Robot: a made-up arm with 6 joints.
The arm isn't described. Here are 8 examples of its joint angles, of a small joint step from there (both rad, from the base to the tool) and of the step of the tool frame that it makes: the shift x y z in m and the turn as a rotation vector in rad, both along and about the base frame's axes.
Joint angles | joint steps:
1: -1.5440 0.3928 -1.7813 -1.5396 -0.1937 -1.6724 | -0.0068 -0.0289 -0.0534 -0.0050 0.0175 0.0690
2: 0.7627 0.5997 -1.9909 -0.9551 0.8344 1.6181 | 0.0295 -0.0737 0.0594 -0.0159 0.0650 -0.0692
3: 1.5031 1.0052 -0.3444 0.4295 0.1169 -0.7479 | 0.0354 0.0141 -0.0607 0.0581 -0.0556 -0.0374
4: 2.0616 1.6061 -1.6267 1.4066 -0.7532 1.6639 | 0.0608 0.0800 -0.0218 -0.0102 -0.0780 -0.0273
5: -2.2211 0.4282 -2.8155 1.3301 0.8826 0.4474 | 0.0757 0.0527 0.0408 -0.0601 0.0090 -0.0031
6: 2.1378 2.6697 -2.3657 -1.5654 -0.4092 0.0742 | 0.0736 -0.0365 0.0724 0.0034 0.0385 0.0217
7: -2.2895 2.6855 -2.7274 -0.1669 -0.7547 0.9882 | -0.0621 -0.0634 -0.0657 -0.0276 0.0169 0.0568
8: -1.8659 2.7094 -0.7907 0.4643 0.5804 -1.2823 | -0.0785 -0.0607 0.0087 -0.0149 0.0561 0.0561
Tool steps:
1: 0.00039 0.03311 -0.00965 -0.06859 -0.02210 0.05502
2: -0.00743 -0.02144 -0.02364 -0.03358 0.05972 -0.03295
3: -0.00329 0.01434 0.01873 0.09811 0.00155 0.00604
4: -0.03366 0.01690 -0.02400 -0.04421 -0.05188 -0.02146
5: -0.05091 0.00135 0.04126 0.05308 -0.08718 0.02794
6: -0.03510 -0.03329 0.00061 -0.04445 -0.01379 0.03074
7: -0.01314 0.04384 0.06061 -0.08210 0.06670 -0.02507
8: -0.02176 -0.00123 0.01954 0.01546 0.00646 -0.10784
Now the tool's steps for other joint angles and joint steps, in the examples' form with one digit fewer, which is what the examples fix.
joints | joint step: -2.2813 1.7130 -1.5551 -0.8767 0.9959 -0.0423 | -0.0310 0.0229 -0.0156 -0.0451 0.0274 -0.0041
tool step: -0.0148 0.0061 -0.0033 0.0525 0.0184 -0.0467
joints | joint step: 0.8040 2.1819 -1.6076 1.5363 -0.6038 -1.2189 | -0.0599 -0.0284 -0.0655 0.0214 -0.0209 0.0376
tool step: 0.0241 -0.0246 0.0356 0.1087 -0.0561 -0.1005
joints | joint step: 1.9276 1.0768 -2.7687 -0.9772 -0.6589 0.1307 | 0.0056 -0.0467 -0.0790 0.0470 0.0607 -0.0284
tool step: 0.0239 -0.0494 -0.0208 0.0797 0.0840 0.0446
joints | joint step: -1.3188 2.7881 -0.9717 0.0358 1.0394 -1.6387 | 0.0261 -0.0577 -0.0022 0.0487 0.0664 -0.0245
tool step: 0.0130 -0.0083 0.0204 0.0103 -0.0185 -0.0138
